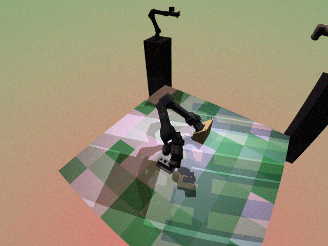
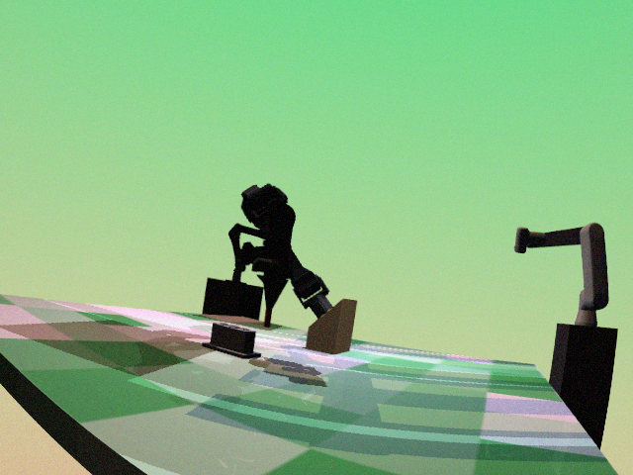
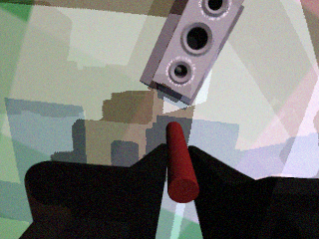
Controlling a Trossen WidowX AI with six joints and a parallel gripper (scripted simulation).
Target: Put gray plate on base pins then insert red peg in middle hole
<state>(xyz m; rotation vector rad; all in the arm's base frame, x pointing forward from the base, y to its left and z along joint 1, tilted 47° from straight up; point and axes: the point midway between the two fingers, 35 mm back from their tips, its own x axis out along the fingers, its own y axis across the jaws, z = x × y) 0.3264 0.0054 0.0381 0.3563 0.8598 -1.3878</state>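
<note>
Now: the gray plate 1 cm ahead of my gripper tip, 8 cm to the right of it and 7 cm below it. Also, from my gripper tip: red peg: right at my gripper tip.
</note>
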